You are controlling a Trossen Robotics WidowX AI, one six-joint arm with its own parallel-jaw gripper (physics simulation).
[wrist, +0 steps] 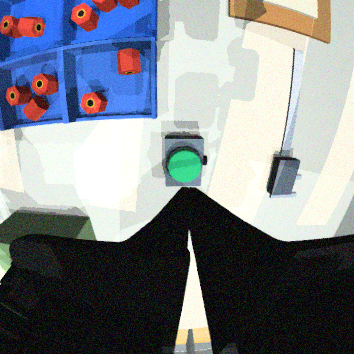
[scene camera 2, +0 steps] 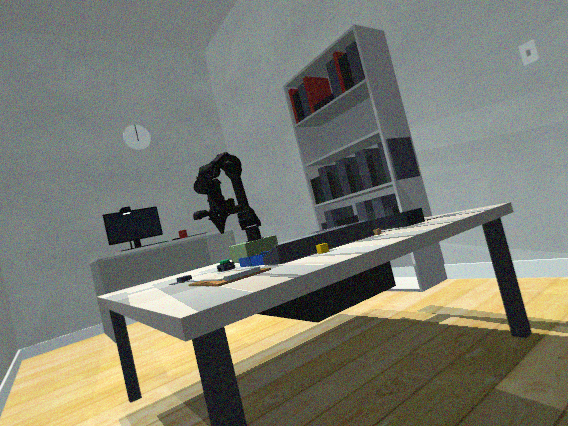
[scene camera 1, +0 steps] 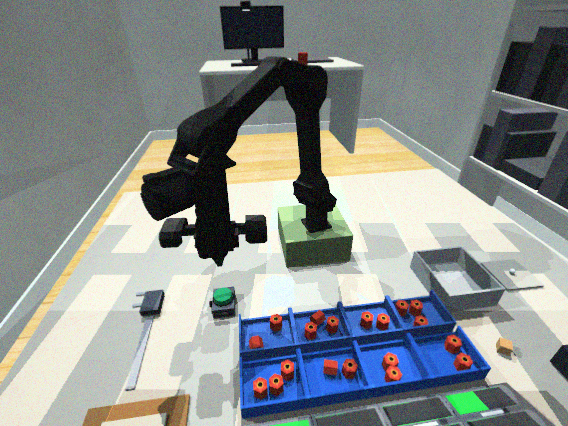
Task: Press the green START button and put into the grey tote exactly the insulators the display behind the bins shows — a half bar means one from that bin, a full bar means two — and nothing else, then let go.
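Places are measured from the arm's base along level axes (x left, y back, z up), in metres.
Pixels of known places: gripper, fingertip midpoint: [wrist: 187, 194] [scene camera 2: 222, 233] [scene camera 1: 220, 265]; arm's base, origin of the base link: [scene camera 2: 254, 240] [scene camera 1: 316, 224].
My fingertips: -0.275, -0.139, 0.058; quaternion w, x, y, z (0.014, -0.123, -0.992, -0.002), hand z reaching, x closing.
Ahead of a thing's pixels: the offset from my fingertips to its top centre, as dx, dy, dz. "pt": to the spot under its first point.
My gripper [scene camera 1: 219, 261] [scene camera 2: 221, 231] [wrist: 187, 194] is shut and empty, pointing down, raised above the table near the green START button @[-0.004, +0.023, -0.101] [scene camera 1: 223, 296] [scene camera 2: 226, 262] [wrist: 185, 166]. The button is uncovered, on its dark base. The blue bins [scene camera 1: 310, 401] [wrist: 125, 107] stand in two rows of compartments, each compartment holding two or three red insulators @[+0.088, -0.074, -0.112] [scene camera 1: 276, 321] [wrist: 93, 102]. The grey tote @[+0.523, -0.105, -0.088] [scene camera 1: 470, 300] stands at the right; its visible floor is bare. The display @[pt +0.231, -0.322, -0.096] [scene camera 1: 417, 412] shows part of its dark panels, one with a green half bar @[pt +0.312, -0.337, -0.095] [scene camera 1: 467, 402] and another green patch at the cut-off lower edge.
A dark plug-like block @[pt -0.156, +0.072, -0.123] [scene camera 1: 152, 302] [wrist: 284, 175] with a grey strip lies left of the button in scene camera 1. A brown frame @[pt -0.109, -0.176, -0.136] [scene camera 1: 182, 410] [wrist: 280, 26] lies nearer the front. An orange cube @[+0.486, -0.275, -0.122] [scene camera 1: 504, 346] lies right of the bins. The green base block [scene camera 1: 320, 251] carries the arm.
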